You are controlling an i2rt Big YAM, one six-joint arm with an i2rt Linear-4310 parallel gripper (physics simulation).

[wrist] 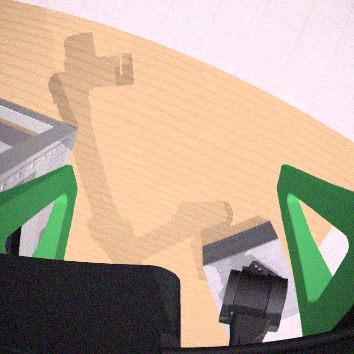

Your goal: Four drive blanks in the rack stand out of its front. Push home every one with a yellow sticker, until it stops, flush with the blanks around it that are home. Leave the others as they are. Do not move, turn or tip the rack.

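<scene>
My gripper (176, 175) is open, its two green fingers wide apart at the left and right of the wrist view, with no object between them. Part of the grey metal rack (62, 131) shows at the left edge, beyond and partly behind the left finger. Its top frame and a perforated side show. The rest of the rack is cut off by the view or hidden by the finger. Drive blanks and yellow stickers cannot be made out in this view.
The rack stands on a wooden table (190, 110) with a curved edge, and pale tiled floor lies beyond. The arm's black base (255, 295) stands on a grey-white plate (240, 243) at the lower right. The arm's shadow falls across the table.
</scene>
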